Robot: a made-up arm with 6 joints. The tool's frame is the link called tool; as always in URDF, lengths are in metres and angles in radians. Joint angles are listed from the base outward. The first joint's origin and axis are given. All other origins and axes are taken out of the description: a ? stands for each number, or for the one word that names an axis. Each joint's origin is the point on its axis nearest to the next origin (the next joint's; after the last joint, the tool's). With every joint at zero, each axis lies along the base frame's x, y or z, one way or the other. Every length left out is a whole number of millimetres.
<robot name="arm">
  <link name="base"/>
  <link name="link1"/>
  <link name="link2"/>
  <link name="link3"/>
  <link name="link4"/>
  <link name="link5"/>
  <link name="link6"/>
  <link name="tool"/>
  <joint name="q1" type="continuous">
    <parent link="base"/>
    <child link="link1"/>
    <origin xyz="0.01 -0.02 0.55" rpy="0 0 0"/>
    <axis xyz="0 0 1"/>
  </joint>
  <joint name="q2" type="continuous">
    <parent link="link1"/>
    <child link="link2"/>
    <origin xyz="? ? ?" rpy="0 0 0"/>
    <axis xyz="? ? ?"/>
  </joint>
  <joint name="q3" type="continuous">
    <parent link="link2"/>
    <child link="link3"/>
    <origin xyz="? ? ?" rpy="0 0 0"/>
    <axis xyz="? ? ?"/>
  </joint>
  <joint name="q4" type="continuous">
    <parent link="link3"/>
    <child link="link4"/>
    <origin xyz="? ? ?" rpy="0 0 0"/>
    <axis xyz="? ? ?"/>
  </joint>
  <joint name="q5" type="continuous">
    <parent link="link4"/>
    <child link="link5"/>
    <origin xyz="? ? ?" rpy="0 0 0"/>
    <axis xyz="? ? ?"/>
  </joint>
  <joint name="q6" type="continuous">
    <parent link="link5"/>
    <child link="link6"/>
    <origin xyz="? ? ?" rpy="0 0 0"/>
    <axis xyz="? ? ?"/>
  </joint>
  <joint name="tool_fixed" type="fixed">
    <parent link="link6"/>
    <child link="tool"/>
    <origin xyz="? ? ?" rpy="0 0 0"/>
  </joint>
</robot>
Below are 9 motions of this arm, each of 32 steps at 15 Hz.
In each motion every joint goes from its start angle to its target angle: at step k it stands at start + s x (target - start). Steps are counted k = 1, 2, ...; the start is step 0. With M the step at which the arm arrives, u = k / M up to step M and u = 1 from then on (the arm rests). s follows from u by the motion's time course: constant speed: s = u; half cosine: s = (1 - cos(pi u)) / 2; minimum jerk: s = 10 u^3 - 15 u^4 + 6 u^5.
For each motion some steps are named. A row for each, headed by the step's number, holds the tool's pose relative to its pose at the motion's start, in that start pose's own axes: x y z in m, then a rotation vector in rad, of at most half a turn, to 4 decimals.
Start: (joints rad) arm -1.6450 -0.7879 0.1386 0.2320 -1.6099 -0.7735
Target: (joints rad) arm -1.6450 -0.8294 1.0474 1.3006 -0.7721 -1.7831
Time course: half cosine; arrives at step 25
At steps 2, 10, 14, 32:
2: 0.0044 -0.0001 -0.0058 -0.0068 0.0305 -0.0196
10: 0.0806 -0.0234 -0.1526 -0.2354 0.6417 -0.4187
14: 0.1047 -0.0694 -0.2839 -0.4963 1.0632 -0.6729
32: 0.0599 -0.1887 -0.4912 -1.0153 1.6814 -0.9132

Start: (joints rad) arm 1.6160 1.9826 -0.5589 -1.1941 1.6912 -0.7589
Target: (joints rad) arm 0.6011 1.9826 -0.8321 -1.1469 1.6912 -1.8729
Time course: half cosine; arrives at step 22
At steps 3, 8, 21, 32:
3: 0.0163 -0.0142 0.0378 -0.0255 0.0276 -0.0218
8: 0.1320 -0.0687 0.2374 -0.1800 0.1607 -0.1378
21: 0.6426 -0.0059 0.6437 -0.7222 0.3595 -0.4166
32: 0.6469 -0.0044 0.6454 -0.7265 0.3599 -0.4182

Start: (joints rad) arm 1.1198 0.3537 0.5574 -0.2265 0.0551 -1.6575
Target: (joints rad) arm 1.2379 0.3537 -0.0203 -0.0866 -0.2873 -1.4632
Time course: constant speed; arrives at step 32
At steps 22, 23, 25, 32:
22: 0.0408 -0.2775 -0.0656 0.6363 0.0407 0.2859
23: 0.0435 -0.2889 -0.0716 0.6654 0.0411 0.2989
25: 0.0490 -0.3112 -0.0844 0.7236 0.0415 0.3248
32: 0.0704 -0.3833 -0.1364 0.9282 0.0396 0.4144

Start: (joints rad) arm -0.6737 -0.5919 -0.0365 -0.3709 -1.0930 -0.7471
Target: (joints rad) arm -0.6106 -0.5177 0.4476 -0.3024 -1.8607 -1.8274
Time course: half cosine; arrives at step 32
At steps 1, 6, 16, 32:
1: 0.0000 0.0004 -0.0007 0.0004 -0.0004 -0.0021
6: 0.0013 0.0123 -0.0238 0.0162 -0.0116 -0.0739
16: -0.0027 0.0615 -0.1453 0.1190 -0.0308 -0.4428
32: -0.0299 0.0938 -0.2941 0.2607 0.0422 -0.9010

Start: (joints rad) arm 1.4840 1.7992 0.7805 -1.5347 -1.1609 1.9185
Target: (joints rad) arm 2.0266 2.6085 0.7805 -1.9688 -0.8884 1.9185
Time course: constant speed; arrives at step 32
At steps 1, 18, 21, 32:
1: 0.0235 -0.0116 0.0136 0.0126 0.0336 0.0121
18: 0.4669 -0.1649 0.0969 0.2366 0.6338 0.1452
21: 0.5450 -0.1838 0.0805 0.2766 0.7435 0.1559
32: 0.7988 -0.2334 -0.0555 0.4194 1.1497 0.1687

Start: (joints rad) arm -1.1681 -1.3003 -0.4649 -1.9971 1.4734 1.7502
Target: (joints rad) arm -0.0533 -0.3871 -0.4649 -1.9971 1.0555 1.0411
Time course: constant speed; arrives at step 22
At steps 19, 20, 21, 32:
19: 0.5806 -0.8934 0.1551 0.2060 0.5358 -1.5499
20: 0.5869 -0.9455 0.1323 0.2102 0.6005 -1.6081
21: 0.5910 -0.9956 0.1061 0.2127 0.6687 -1.6623
32: 0.5929 -1.0432 0.0765 0.2134 0.7400 -1.7121

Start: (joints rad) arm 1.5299 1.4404 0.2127 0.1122 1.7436 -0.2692
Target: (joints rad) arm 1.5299 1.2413 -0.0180 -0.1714 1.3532 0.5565
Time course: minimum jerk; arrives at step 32
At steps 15, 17, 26, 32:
15: -0.0006 -0.0083 -0.1408 0.1575 -0.3515 0.3615
17: 0.0039 -0.0090 -0.1800 0.1779 -0.4552 0.4541
26: 0.0342 -0.0055 -0.3135 0.1774 -0.8270 0.7454
32: 0.0396 -0.0044 -0.3301 0.1697 -0.8750 0.7788

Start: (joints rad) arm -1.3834 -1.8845 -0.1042 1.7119 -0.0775 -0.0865
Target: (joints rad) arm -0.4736 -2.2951 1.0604 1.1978 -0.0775 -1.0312
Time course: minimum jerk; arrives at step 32
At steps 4, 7, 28, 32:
4: -0.0147 -0.0031 0.0012 0.0104 -0.0140 -0.0300
7: -0.0677 -0.0134 0.0032 0.0503 -0.0624 -0.1358
28: -0.7590 -0.0479 -0.4312 1.1733 -0.3455 -1.3709
32: -0.7650 -0.0471 -0.4448 1.1984 -0.3393 -1.3819

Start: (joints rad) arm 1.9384 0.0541 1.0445 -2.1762 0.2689 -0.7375
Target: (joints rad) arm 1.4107 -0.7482 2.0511 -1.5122 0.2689 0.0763
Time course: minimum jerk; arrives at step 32
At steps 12, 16, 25, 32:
12: 0.0436 0.0831 -0.0877 -0.1658 -0.0125 0.3090
16: 0.0658 0.1365 -0.1767 -0.3053 0.0254 0.5662
25: 0.0649 0.2071 -0.3693 -0.5459 0.2222 1.0571
32: 0.0586 0.2162 -0.4038 -0.5804 0.2726 1.1407

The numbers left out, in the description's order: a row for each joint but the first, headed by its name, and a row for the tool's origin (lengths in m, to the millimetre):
q2: xyz 0.01 -0.02 0, axis 0 1 0
q3: xyz 0.01 0 0.47, axis 0 1 0
q4: xyz 0 0 0.51, axis 0 0 1
q5: xyz 0.01 0.02 0, axis 0 1 0
q6: xyz 0.01 0 0.12, axis 0 0 1
tool: xyz -0.02 0 0

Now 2 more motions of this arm.
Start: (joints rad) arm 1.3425 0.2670 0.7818 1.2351 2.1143 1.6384
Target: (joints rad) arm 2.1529 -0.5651 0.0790 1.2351 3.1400 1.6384
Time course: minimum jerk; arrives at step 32
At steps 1, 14, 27, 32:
1: 0.0003 -0.0001 0.0001 0.0003 -0.0002 -0.0005
14: 0.3161 -0.2628 0.0406 0.3728 -0.2780 -0.6194
27: 0.3013 -0.8321 -0.1120 0.4862 -0.8501 -1.4421
32: 0.2831 -0.8563 -0.1250 0.4718 -0.8806 -1.4753

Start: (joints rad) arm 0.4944 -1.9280 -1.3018 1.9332 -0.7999 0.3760
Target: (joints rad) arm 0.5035 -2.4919 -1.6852 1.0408 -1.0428 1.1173
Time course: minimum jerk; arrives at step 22
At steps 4, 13, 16, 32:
4: 0.0241 0.0216 0.0006 -0.0513 0.0249 0.0341
13: 0.2718 0.3498 -0.0964 -0.7686 0.4177 0.5866
16: 0.3115 0.4547 -0.1641 -1.0069 0.5682 0.7839
32: 0.3253 0.5162 -0.2133 -1.1588 0.6686 0.9067

